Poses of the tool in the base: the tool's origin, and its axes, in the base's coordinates. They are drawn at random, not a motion.
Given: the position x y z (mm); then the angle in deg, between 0 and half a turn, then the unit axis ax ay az.
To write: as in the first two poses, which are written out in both.
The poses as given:
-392 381 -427 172.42 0.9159 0.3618 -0.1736
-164 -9 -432 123.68 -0.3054 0.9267 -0.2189
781 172 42 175.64 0.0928 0.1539 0.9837
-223 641 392 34.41 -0.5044 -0.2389 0.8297
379 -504 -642 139.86 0.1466 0.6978 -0.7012
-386 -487 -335 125.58 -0.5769 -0.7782 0.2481
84 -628 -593 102.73 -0.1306 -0.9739 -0.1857
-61 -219 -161 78.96 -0.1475 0.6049 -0.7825
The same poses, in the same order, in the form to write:
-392 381 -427 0.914 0.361 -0.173 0.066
-164 -9 -432 -0.269 0.817 -0.193 0.472
781 172 42 0.093 0.154 0.983 0.038
-223 641 392 -0.149 -0.071 0.245 0.955
379 -504 -642 0.138 0.655 -0.659 0.343
-386 -487 -335 -0.513 -0.692 0.221 0.457
84 -628 -593 -0.102 -0.761 -0.145 0.624
-61 -219 -161 -0.094 0.385 -0.498 0.772

